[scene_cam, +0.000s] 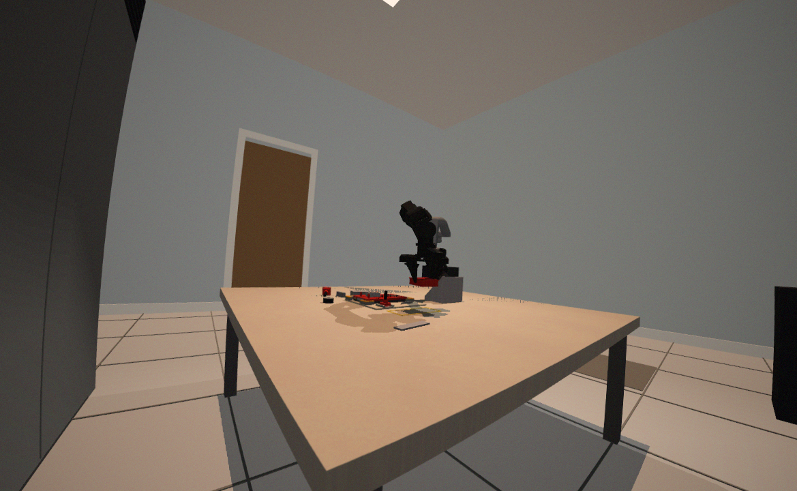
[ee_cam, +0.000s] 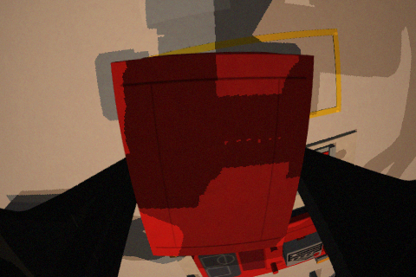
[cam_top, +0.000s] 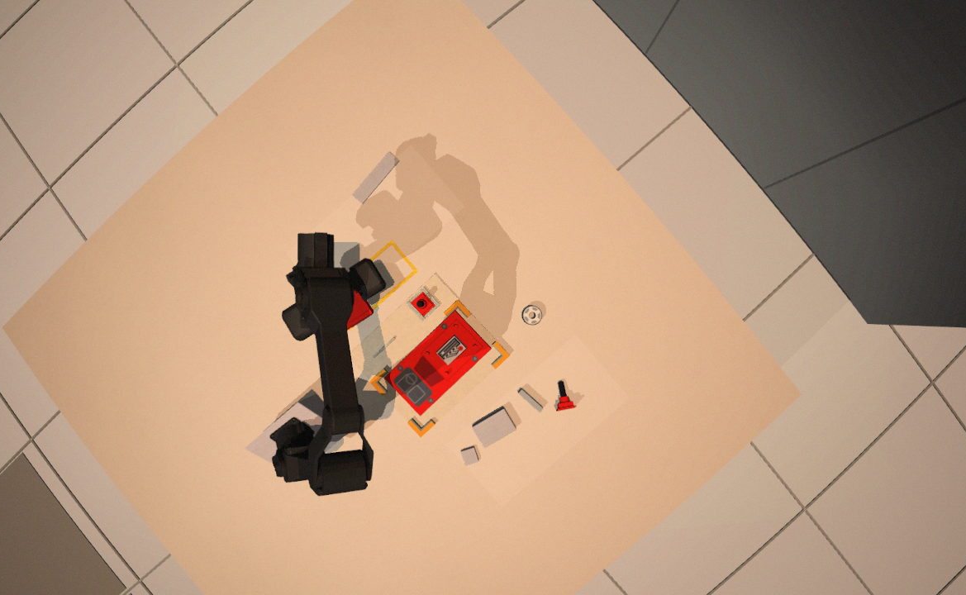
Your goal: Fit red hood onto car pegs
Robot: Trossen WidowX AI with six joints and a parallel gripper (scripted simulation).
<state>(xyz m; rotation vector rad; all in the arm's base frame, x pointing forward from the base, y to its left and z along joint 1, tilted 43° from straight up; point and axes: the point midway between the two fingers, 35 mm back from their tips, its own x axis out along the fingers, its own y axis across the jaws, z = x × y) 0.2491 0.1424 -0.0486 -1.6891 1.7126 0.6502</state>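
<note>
My gripper tip is now 190 mm to the left of the grey engine block, 100 mm short of it and 80 mm above it. Round my gripper tip: grey bar (190 mm ahead, 180 mm to the left, 100 mm below); red hood (10 mm above).
</note>
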